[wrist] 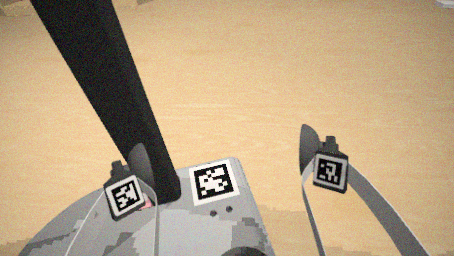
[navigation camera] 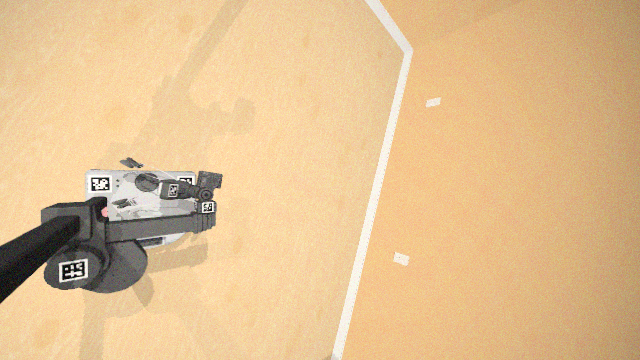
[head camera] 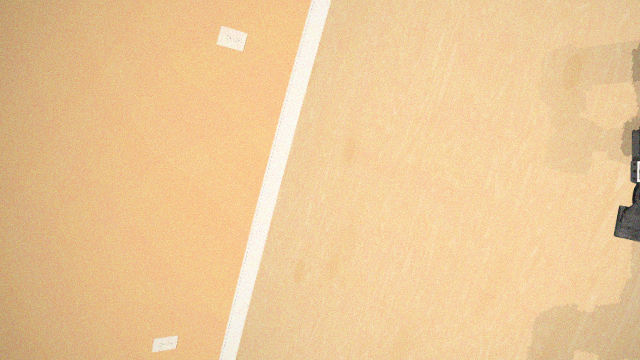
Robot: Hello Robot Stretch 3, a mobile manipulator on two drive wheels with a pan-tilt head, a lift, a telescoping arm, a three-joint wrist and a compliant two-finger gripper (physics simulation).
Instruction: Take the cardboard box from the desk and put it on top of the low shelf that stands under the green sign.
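Seen in the pictures: gripper, fingertip midpoint: (navigation camera: 116, 181); robot's base at its link origin: (navigation camera: 147, 181).
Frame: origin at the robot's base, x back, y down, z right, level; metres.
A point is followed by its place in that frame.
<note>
The cardboard box, the desk, the low shelf and the green sign do not show in the head, navigation or wrist view. My gripper (navigation camera: 127, 182) @[x -0.011, y -0.277, z -0.078 m] (wrist: 224, 151) @[x -0.011, y -0.277, z -0.078 m] is open, with its fingers wide apart and nothing between them. In the navigation view it is folded back over my own base (wrist: 190, 235). In the head view, part of my dark wrist (head camera: 629, 220) @[x -0.016, y -0.461, z 0.180 m] shows at the right edge; the fingers are outside that view.
A white baseboard (head camera: 272, 175) @[x 0.085, y -0.057, z 1.611 m] (navigation camera: 375, 195) @[x 0.135, y -0.056, z 1.594 m] runs between the wood floor (head camera: 425, 200) @[x 0.007, y 0.000, z 0.879 m] (navigation camera: 300, 175) @[x -0.035, y -0.001, z 0.825 m] and an orange wall (head camera: 150, 175) @[x 0.047, y -0.598, z 1.637 m] (navigation camera: 500, 200) @[x 0.083, y -0.925, z 1.625 m], with a corner at the top of the navigation view. Two white wall plates are on the wall. My black mast (navigation camera: 35, 250) @[x 0.055, y -0.793, z -0.116 m] (wrist: 100, 75) stands beside the gripper.
</note>
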